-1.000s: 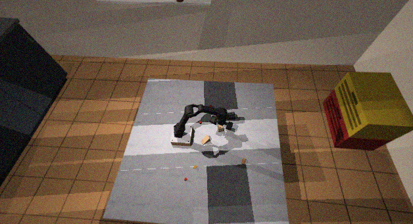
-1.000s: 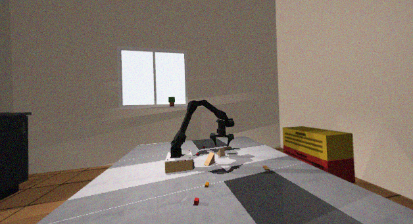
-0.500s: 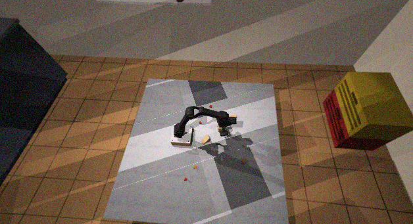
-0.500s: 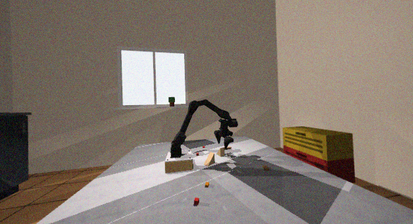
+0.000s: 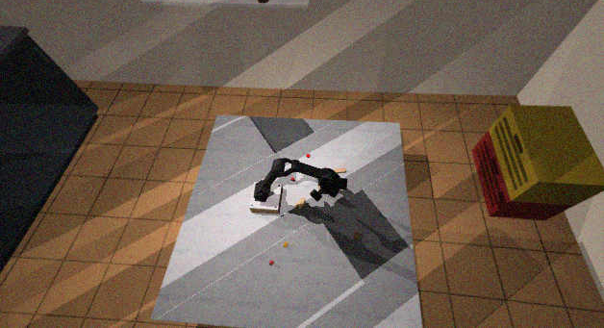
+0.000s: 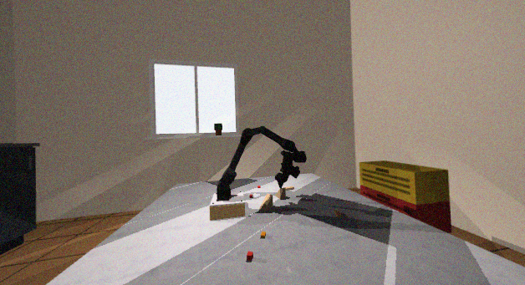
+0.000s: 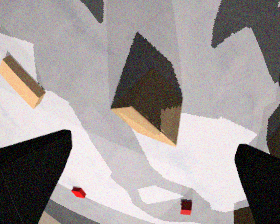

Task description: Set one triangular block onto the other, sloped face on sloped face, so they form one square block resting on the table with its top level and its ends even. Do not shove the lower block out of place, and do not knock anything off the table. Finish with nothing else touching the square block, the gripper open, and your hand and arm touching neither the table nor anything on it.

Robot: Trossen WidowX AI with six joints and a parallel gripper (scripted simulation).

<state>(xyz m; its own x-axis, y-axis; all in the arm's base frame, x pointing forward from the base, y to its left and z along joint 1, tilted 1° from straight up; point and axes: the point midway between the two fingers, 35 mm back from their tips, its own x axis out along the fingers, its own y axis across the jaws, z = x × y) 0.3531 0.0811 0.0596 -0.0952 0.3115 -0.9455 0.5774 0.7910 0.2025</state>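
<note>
Now: the triangular block 10 mm behind my gripper tip, 20 mm to the left of it and 70 mm below it. Also, from my gripper tip: orange cube (170 mm behind, 330 mm to the right, 90 mm below).
</note>
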